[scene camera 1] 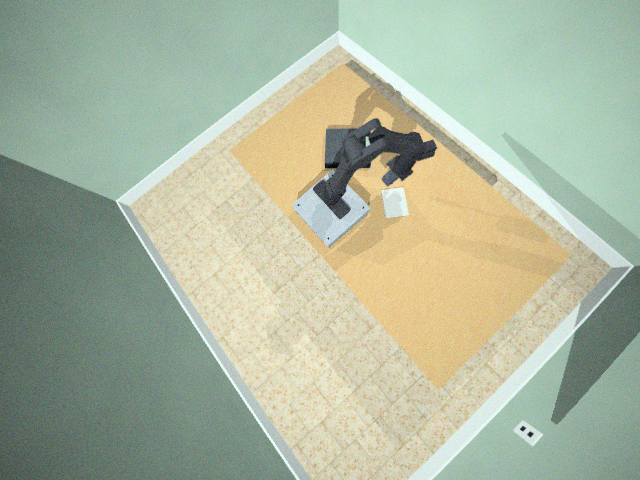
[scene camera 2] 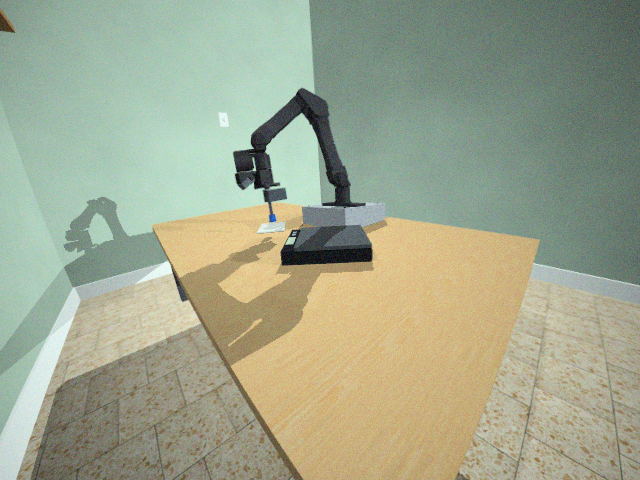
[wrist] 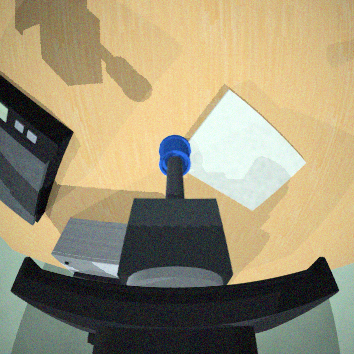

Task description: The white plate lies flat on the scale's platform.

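Seen in the pictures: end effector, tool point: [scene camera 2: 273, 221] [wrist: 174, 149]; arm's base, origin of the base link: [scene camera 1: 331, 199] [scene camera 2: 342, 205].
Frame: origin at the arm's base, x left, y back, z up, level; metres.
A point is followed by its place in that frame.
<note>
The white plate [scene camera 1: 395, 204] {x -0.205, y -0.236, z -0.072 m} [scene camera 2: 268, 227] {x -0.198, y -0.260, z -0.072 m} [wrist: 245, 150] {x -0.193, y -0.257, z -0.072 m} lies flat on the table, beside the scale and apart from it. The black scale [scene camera 1: 334, 142] {x 0.242, y -0.226, z -0.033 m} [scene camera 2: 341, 256] {x 0.287, y -0.309, z -0.060 m} [wrist: 55, 150] {x 0.034, y -0.275, z -0.041 m} has a dark grey platform with no plate on it; the arm partly covers the scale in scene camera 1. My gripper, a blue suction cup [scene camera 2: 272, 218] [wrist: 175, 150], points down and is open, with nothing on it. It hangs a little above the plate in scene camera 2, and shows at the plate's left edge in the wrist view. The arm hides the cup in scene camera 1.
The arm stands on a light grey base block [scene camera 1: 310, 211] {x 0.022, y 0.112, z -0.006 m} [scene camera 2: 323, 214] {x -0.007, y -0.106, z -0.021 m} [wrist: 92, 237] {x 0.038, y -0.105, z -0.038 m}, close to the scale and the plate. The wooden table [scene camera 1: 439, 289] {x -0.627, y -0.101, z -0.078 m} [scene camera 2: 387, 330] {x 0.510, y -0.442, z -0.078 m} has walls near its far edges. The arm's shadow crosses the table and part of the scale.
</note>
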